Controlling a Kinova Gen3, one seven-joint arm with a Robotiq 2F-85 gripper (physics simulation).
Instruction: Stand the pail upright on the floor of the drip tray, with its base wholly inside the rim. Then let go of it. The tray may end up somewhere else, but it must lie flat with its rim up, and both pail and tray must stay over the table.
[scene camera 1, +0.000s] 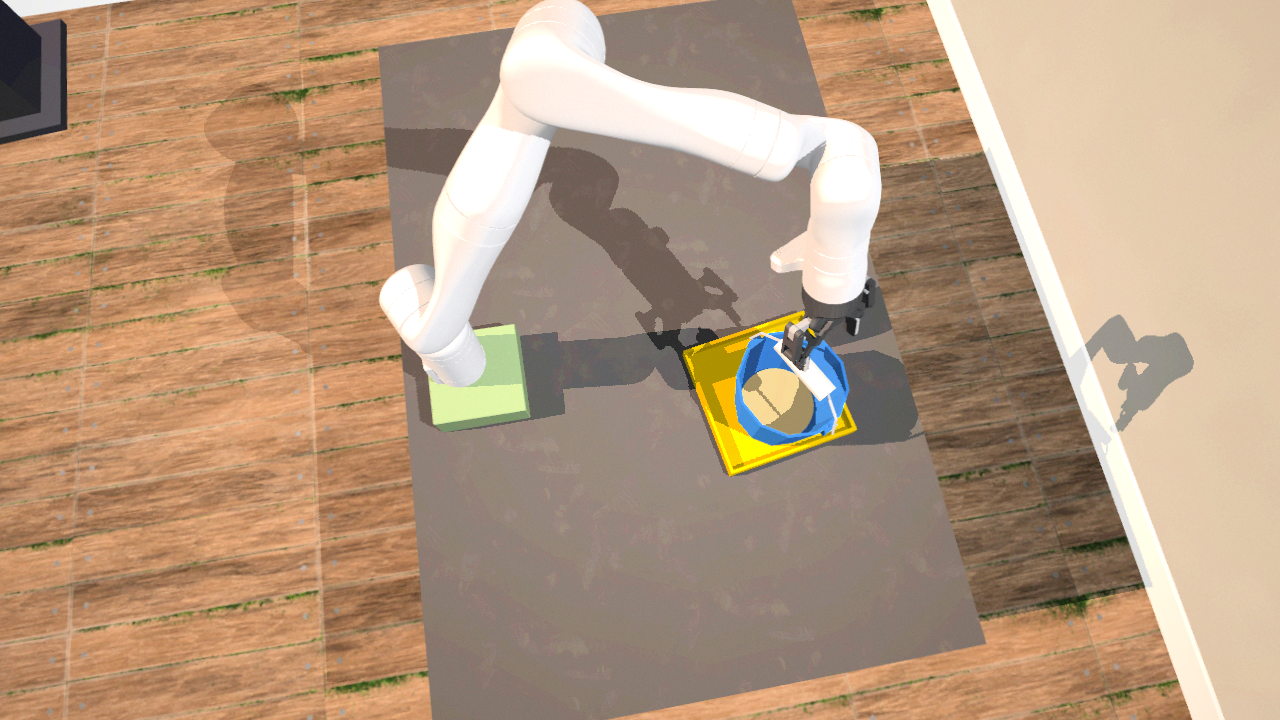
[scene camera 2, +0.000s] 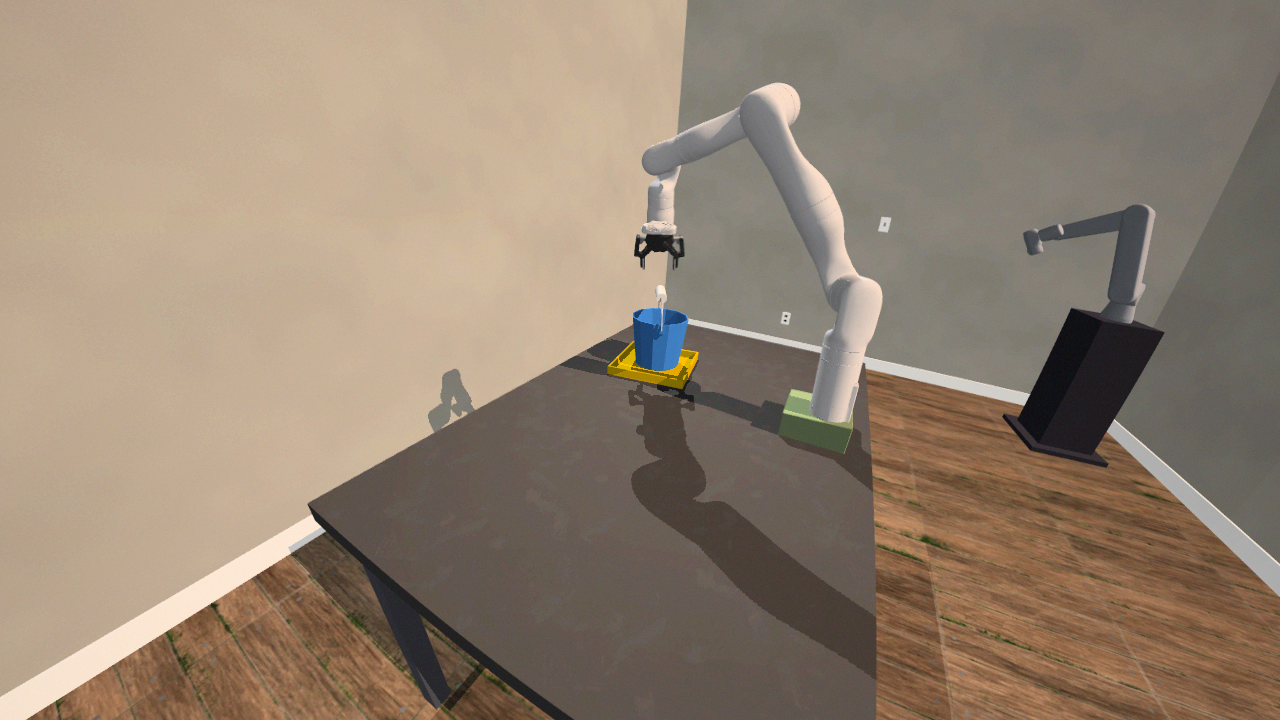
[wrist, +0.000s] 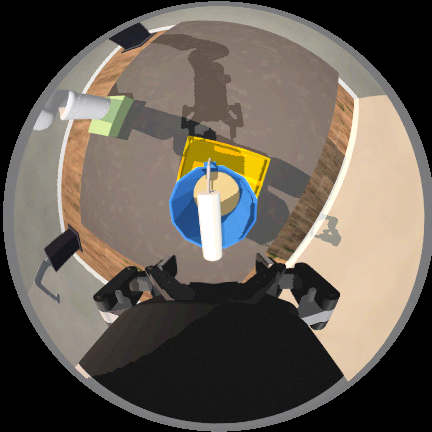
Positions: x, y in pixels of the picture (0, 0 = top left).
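I can see a yellow drip tray in scene camera 1 (713, 366), and the tray is there in scene camera 2 (624, 365) and in the wrist view (251, 165) as well. My gripper appears in scene camera 1 (825, 349), and the wrist view and scene camera 2 show my gripper too. On my gripper, (wrist: 271, 277) and (scene camera 2: 647, 249) are the same spot.
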